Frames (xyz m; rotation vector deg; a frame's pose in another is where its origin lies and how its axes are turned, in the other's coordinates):
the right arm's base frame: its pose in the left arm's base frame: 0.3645 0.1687 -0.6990 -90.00 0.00 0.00
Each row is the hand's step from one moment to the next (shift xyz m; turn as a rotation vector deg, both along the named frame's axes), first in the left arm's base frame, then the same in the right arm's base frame.
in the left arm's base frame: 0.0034 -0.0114 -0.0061 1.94 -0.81 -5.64
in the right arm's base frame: 0.0034 0.0061 -0.0114 1.94 5.64 -0.81
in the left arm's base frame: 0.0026 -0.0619 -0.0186 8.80 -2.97 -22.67
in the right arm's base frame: 0.0026 0.0186 -0.0619 8.80 22.67 -2.97
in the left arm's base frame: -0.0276 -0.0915 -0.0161 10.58 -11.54 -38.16
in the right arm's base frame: -0.0276 0.0161 -0.0915 10.58 38.16 -11.54
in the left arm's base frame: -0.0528 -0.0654 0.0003 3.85 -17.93 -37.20
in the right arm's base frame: -0.0528 -0.0003 -0.0654 3.85 37.20 -17.93
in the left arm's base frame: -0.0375 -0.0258 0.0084 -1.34 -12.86 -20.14
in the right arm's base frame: -0.0375 -0.0084 -0.0258 -1.34 20.14 -12.86
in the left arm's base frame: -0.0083 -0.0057 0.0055 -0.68 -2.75 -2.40
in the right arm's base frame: -0.0083 -0.0055 -0.0057 -0.68 2.40 -2.75
